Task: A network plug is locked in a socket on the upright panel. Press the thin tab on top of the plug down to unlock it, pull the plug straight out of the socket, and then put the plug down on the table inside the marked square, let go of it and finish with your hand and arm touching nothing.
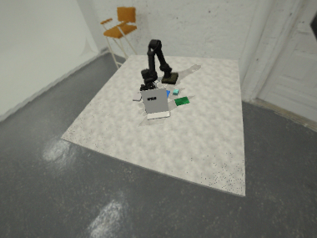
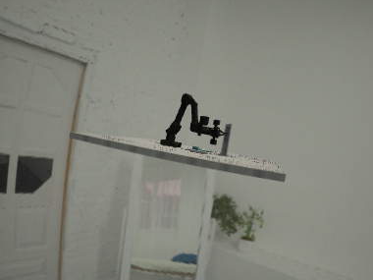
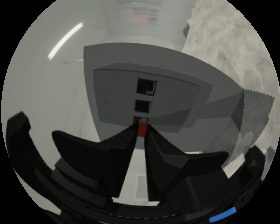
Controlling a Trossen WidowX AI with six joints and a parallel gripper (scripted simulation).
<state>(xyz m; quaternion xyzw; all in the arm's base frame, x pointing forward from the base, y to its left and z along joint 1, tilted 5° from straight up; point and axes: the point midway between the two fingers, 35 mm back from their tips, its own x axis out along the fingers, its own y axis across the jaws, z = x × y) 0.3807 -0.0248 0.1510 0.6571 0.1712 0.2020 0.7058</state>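
Now: the marked square 19 cm behind my gripper tip, 16 cm below it and 1 cm to the right of it. Also, from my gripper tip: grey upright panel (5 cm below, 3 cm ahead); then grey slab (21 cm to the right, 16 cm below, 15 cm behind); then teal block (22 cm behind, 15 cm below, 12 cm to the left).
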